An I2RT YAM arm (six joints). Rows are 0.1 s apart.
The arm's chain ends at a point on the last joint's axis. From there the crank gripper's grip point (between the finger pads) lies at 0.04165 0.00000 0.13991 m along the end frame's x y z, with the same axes.
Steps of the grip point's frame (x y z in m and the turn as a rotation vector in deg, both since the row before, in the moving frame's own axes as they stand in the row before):
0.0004 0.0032 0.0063 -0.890 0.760 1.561
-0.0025 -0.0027 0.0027 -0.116 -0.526 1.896
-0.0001 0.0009 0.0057 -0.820 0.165 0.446
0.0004 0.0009 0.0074 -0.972 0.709 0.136
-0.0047 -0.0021 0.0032 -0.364 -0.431 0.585
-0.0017 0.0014 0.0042 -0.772 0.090 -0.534
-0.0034 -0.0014 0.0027 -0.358 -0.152 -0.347
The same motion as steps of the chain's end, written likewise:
-0.0014 -0.0001 0.0069 -0.890 0.760 1.561
-0.0012 -0.0043 0.0023 -0.116 -0.526 1.896
-0.0005 -0.0014 0.0058 -0.820 0.165 0.446
-0.0013 -0.0016 0.0079 -0.972 0.709 0.136
-0.0036 -0.0034 0.0029 -0.364 -0.431 0.585
-0.0019 -0.0001 0.0043 -0.772 0.090 -0.534
-0.0030 -0.0020 0.0026 -0.358 -0.152 -0.347

